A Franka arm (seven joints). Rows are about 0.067 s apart.
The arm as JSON. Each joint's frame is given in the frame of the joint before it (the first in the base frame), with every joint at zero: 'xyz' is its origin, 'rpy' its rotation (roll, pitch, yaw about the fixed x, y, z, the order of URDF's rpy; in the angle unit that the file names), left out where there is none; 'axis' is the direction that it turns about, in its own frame. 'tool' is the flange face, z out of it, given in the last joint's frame.
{
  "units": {
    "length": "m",
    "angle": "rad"
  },
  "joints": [
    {
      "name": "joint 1",
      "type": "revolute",
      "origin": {
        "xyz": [
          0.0,
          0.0,
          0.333
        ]
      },
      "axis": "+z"
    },
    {
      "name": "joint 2",
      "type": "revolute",
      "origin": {
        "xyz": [
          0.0,
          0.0,
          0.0
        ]
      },
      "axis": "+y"
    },
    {
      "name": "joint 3",
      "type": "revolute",
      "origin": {
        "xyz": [
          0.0,
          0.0,
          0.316
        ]
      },
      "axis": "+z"
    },
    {
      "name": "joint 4",
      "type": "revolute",
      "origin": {
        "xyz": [
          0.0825,
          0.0,
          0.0
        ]
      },
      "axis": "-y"
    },
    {
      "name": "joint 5",
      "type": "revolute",
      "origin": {
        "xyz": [
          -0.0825,
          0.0,
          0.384
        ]
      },
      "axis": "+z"
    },
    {
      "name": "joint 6",
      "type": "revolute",
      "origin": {
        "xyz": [
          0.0,
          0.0,
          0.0
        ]
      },
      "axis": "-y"
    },
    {
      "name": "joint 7",
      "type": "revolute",
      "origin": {
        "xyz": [
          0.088,
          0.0,
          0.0
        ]
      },
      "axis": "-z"
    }
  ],
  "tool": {
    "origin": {
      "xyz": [
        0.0,
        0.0,
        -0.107
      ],
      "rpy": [
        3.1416,
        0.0,
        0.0
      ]
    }
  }
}
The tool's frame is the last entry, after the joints.
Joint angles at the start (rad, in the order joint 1, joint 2, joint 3, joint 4, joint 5, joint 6, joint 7):
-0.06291, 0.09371, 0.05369, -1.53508, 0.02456, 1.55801, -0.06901
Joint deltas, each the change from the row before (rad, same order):
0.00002, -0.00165, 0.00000, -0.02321, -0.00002, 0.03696, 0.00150
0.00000, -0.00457, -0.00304, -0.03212, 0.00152, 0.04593, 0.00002
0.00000, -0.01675, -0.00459, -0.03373, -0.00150, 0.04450, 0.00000
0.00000, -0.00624, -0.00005, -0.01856, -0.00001, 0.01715, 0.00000
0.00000, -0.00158, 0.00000, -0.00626, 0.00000, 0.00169, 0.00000
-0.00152, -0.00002, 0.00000, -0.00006, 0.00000, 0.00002, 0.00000
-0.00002, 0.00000, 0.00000, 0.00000, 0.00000, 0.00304, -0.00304
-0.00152, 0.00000, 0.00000, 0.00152, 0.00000, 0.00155, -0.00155
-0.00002, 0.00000, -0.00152, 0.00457, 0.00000, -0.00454, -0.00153
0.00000, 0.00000, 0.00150, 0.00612, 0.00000, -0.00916, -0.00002
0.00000, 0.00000, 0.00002, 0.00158, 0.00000, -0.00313, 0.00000
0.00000, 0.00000, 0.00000, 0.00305, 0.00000, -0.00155, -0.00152
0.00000, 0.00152, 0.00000, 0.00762, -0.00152, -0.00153, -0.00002
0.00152, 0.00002, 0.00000, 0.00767, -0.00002, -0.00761, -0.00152
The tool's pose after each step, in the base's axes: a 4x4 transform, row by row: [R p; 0 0 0 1], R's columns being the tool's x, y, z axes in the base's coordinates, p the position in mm. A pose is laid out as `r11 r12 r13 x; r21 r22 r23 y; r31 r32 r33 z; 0 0 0 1`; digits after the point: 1 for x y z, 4 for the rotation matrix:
0.9969 0.0560 -0.0549 582.4; 0.0577 -0.9979 0.0300 -4.1; -0.0531 -0.0331 -0.9980 580.2; 0 0 0 1
0.9980 0.0522 -0.0365 584.3; 0.0533 -0.9981 0.0309 -5.7; -0.0348 -0.0328 -0.9989 571.5; 0 0 0 1
0.9988 0.0475 -0.0089 582.8; 0.0477 -0.9985 0.0278 -8.3; -0.0076 -0.0282 -0.9996 569.0; 0 0 0 1
0.9989 0.0472 -0.0041 581.8; 0.0473 -0.9985 0.0274 -8.2; -0.0028 -0.0275 -0.9996 565.2; 0 0 0 1
0.9989 0.0471 -0.0071 581.1; 0.0472 -0.9985 0.0274 -8.2; -0.0058 -0.0277 -0.9996 563.3; 0 0 0 1
0.9989 0.0455 -0.0070 581.1; 0.0457 -0.9986 0.0274 -9.1; -0.0058 -0.0277 -0.9996 563.3; 0 0 0 1
0.9988 0.0486 -0.0040 581.4; 0.0486 -0.9984 0.0273 -9.1; -0.0027 -0.0275 -0.9996 563.5; 0 0 0 1
0.9988 0.0486 -0.0009 581.7; 0.0486 -0.9984 0.0272 -10.0; 0.0004 -0.0272 -0.9996 564.4; 0 0 0 1
0.9988 0.0487 -0.0008 581.5; 0.0487 -0.9984 0.0272 -10.9; 0.0005 -0.0272 -0.9996 566.2; 0 0 0 1
0.9987 0.0504 -0.0039 581.0; 0.0505 -0.9984 0.0273 -10.0; -0.0025 -0.0275 -0.9996 568.3; 0 0 0 1
0.9987 0.0504 -0.0055 580.8; 0.0506 -0.9983 0.0274 -10.0; -0.0041 -0.0276 -0.9996 568.8; 0 0 0 1
0.9986 0.0520 -0.0040 580.9; 0.0521 -0.9983 0.0274 -10.0; -0.0025 -0.0275 -0.9996 570.1; 0 0 0 1
0.9986 0.0524 0.0006 581.6; 0.0524 -0.9983 0.0258 -10.2; 0.0019 -0.0258 -0.9997 572.7; 0 0 0 1
0.9985 0.0556 0.0006 581.3; 0.0556 -0.9981 0.0258 -9.3; 0.0020 -0.0258 -0.9997 575.7; 0 0 0 1

